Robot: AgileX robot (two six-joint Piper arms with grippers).
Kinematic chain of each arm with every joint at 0, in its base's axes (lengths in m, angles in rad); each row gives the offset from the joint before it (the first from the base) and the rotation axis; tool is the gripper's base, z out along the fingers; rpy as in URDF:
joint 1: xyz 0 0 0.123 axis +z
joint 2: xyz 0 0 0 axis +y
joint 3: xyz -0.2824 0 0.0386 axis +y
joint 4: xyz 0.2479 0 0.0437 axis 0.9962 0 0.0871
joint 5: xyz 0 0 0 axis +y
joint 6: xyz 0.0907 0 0.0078 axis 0.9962 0 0.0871
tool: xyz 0 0 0 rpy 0 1.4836 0
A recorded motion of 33 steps. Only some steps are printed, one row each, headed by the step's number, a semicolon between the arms.
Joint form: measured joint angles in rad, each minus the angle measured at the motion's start. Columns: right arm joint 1, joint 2, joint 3, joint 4, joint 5, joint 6; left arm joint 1, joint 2, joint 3, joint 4, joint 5, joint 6.
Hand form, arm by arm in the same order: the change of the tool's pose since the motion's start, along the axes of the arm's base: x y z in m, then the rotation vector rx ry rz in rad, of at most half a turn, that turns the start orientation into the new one. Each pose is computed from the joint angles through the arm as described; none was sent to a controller.
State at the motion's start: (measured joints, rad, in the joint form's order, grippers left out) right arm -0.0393 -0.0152 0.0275 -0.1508 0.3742 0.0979; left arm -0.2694 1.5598 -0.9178 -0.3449 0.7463 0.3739
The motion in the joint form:
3: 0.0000 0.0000 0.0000 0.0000 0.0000 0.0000; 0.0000 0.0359 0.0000 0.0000 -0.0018 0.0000
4: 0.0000 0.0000 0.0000 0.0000 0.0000 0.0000; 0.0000 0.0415 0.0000 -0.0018 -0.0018 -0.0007
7: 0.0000 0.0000 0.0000 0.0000 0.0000 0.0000; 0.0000 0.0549 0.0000 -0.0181 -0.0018 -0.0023
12: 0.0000 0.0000 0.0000 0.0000 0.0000 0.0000; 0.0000 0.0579 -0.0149 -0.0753 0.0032 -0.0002
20: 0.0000 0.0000 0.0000 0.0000 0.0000 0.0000; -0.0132 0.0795 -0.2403 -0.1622 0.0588 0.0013
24: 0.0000 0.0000 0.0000 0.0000 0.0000 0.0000; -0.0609 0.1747 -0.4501 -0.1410 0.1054 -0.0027
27: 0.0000 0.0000 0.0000 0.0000 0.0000 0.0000; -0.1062 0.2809 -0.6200 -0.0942 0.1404 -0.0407
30: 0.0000 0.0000 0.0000 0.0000 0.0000 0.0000; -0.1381 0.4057 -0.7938 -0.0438 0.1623 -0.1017
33: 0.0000 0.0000 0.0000 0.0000 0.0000 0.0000; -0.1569 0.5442 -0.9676 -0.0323 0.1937 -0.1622
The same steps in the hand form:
3: 0.0000 0.0000 0.0000 0.0000 0.0000 0.0000; 0.0029 -0.0008 -0.0103 0.0094 0.0329 0.0005
4: 0.0000 0.0000 0.0000 0.0000 0.0000 0.0000; 0.0033 -0.0010 -0.0119 0.0093 0.0389 0.0021
7: 0.0000 0.0000 0.0000 0.0000 0.0000 0.0000; 0.0042 -0.0022 -0.0155 -0.0005 0.0559 0.0126
12: 0.0000 0.0000 0.0000 0.0000 0.0000 0.0000; 0.0068 -0.0065 -0.0117 -0.0493 0.0613 0.0402
20: 0.0000 0.0000 0.0000 0.0000 0.0000 0.0000; 0.0414 -0.0274 0.0412 -0.1783 -0.0609 0.0381
24: 0.0000 0.0000 0.0000 0.0000 0.0000 0.0000; 0.0712 -0.0546 0.0648 -0.1931 -0.1262 -0.0401
27: 0.0000 0.0000 0.0000 0.0000 0.0000 0.0000; 0.0950 -0.0800 0.0702 -0.1793 -0.1484 -0.0842
30: 0.0000 0.0000 0.0000 0.0000 0.0000 0.0000; 0.1221 -0.1027 0.0663 -0.1650 -0.1639 -0.0867
33: 0.0000 0.0000 0.0000 0.0000 0.0000 0.0000; 0.1486 -0.1237 0.0529 -0.1775 -0.1472 -0.0665

